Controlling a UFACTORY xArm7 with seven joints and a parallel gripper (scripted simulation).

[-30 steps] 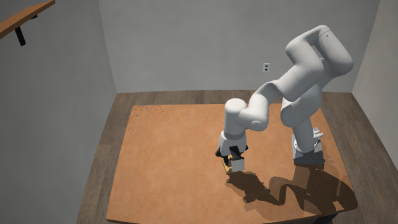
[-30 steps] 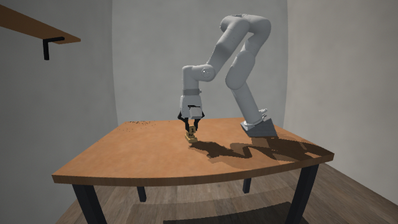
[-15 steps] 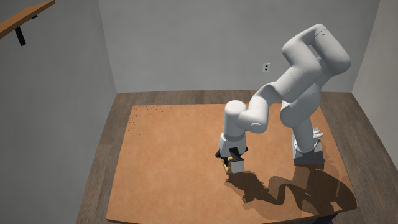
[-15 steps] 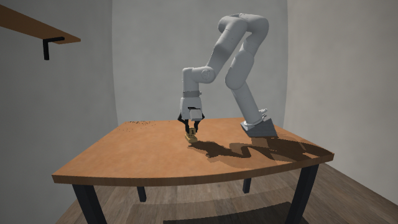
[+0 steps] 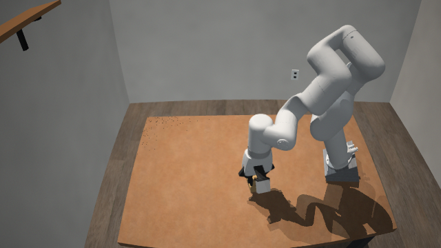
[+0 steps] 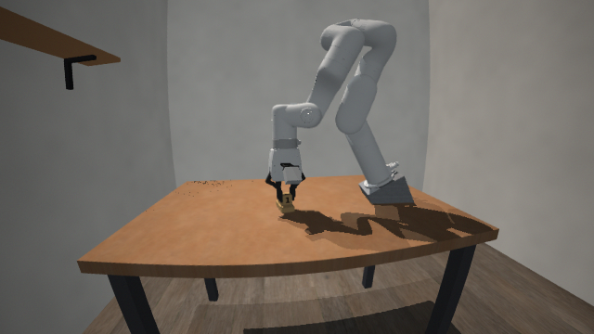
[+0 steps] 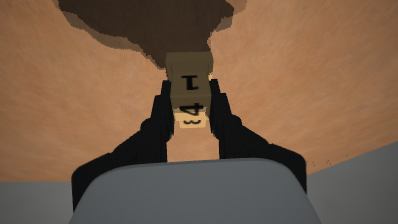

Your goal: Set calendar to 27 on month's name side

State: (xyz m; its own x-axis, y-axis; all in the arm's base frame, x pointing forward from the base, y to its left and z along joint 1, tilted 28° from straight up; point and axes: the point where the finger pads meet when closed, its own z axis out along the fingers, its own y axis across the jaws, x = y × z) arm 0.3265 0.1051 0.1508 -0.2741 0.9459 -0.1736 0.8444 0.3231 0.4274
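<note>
Right now my hand is 10 mm above the wooden digit cube. From my hand the other things lie so: wooden calendar tray: 20 mm to the right, 50 mm below.
</note>
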